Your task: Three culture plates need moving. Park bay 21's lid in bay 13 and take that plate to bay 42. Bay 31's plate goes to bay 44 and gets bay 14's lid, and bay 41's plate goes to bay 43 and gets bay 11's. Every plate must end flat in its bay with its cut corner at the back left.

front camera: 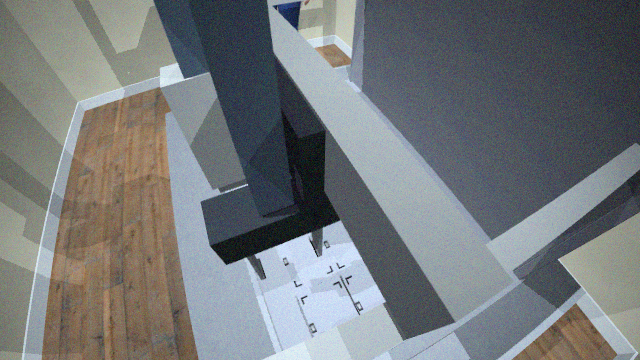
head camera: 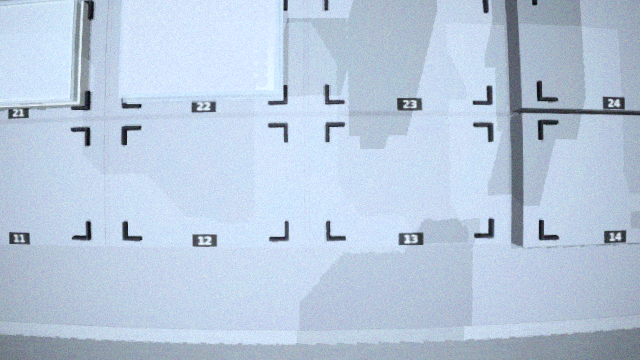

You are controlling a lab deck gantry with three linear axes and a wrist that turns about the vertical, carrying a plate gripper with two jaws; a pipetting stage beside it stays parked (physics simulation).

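Places are measured from the robot's base along level axes (x ahead, y left, z up), in millimetres.
Pixels of known places: gripper, fingertip midpoint: (front camera: 288,258).
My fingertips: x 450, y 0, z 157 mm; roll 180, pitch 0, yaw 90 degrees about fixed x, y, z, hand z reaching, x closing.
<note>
Ahead of a thing's pixels: the offset from my fingertips to its middle. "*": to the spot under its first point.
In the head view, a pale lidded plate @[dx -386, dy +150, dz -145 mm] (head camera: 37,52) lies in bay 21 at the upper left, partly cut off by the frame. Bay 13 @[* dx -60, dy +44, dz -157 mm] (head camera: 407,180) shows bare between its corner marks. The visible parts of bay 11 @[* dx -364, dy +46, dz -157 mm] (head camera: 40,180) and bay 14 @[* dx +84, dy +42, dz -143 mm] (head camera: 590,180) are bare too. My gripper (front camera: 287,257) is high above the deck in the front view, its two jaws wide apart and with no plate or lid between them; it does not show in the head view. Bays 31, 41, 42, 43 and 44 do not show in the head view.
A pale flat piece @[dx -222, dy +150, dz -150 mm] (head camera: 200,50) lies in bay 22, beside bay 21; whether it is plate or lid I cannot tell. A dark strip @[* dx +26, dy +43, dz -150 mm] (head camera: 517,180) runs between bays 13 and 14. In the front view, a long grey beam (front camera: 380,150) and a pale block (front camera: 200,135) flank the gripper's column.
</note>
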